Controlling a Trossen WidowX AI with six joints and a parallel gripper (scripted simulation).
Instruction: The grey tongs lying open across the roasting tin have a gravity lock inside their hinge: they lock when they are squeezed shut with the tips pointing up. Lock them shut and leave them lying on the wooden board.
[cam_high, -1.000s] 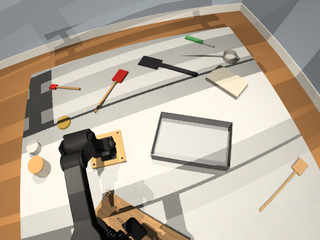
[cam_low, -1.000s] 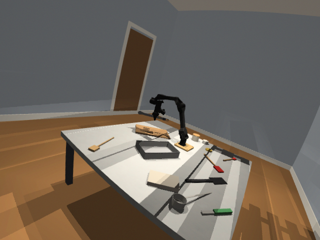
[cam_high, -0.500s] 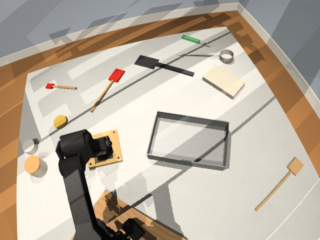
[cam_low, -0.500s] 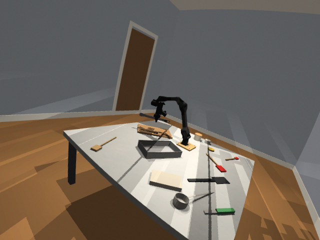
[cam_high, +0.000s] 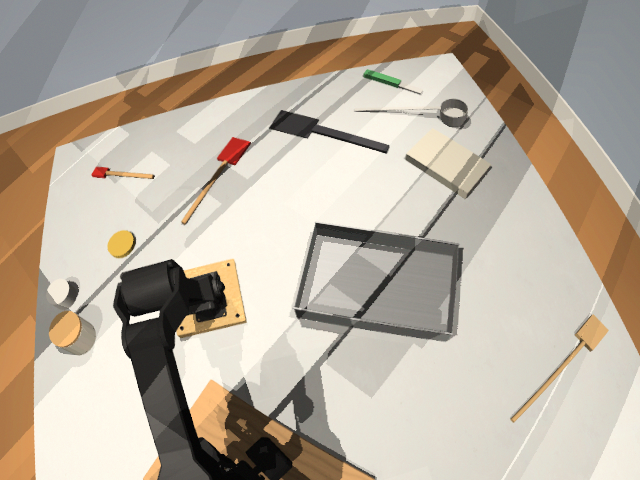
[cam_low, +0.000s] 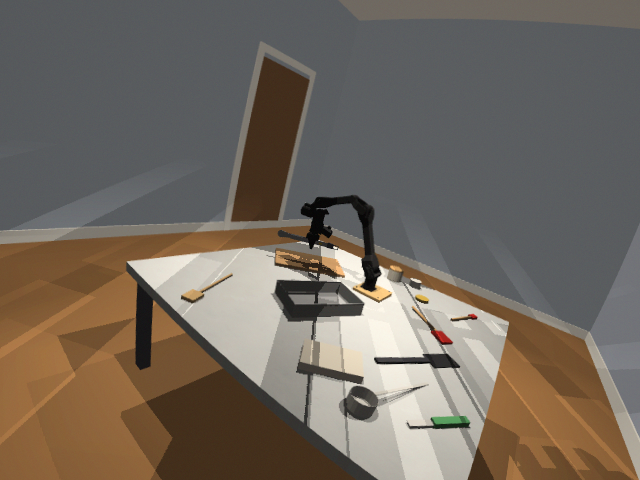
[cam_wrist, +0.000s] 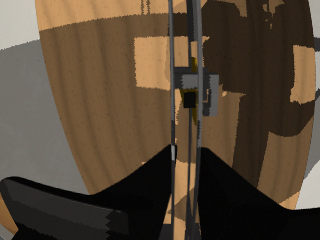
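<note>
The wooden board lies 7 cm below my gripper tip. From my gripper tip the other things lie so: red spatula: 73 cm to the left, 8 cm below, 5 cm ahead; then grey roasting tin: 33 cm ahead, 32 cm to the left, 6 cm below; then yellow disc: 58 cm to the left, 22 cm behind, 7 cm below.
</note>
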